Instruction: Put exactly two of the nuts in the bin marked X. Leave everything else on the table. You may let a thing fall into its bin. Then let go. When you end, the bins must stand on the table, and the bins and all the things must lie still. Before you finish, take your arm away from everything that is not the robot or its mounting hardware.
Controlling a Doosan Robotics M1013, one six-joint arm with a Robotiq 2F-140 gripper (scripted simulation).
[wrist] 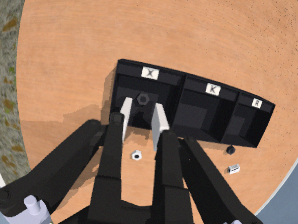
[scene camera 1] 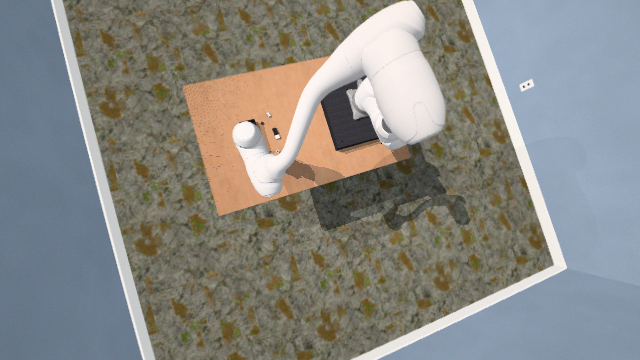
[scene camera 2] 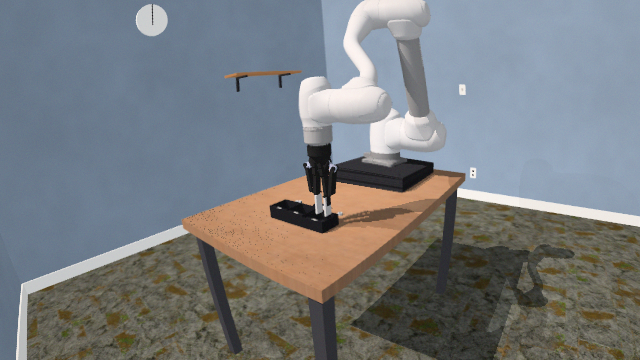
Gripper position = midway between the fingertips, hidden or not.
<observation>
In view: my gripper (scene camera 2: 323,213) and a black bin row (scene camera 2: 299,214).
The black bin row also shows in the wrist view (wrist: 205,115). My gripper shows as well in the wrist view (wrist: 142,110).
</observation>
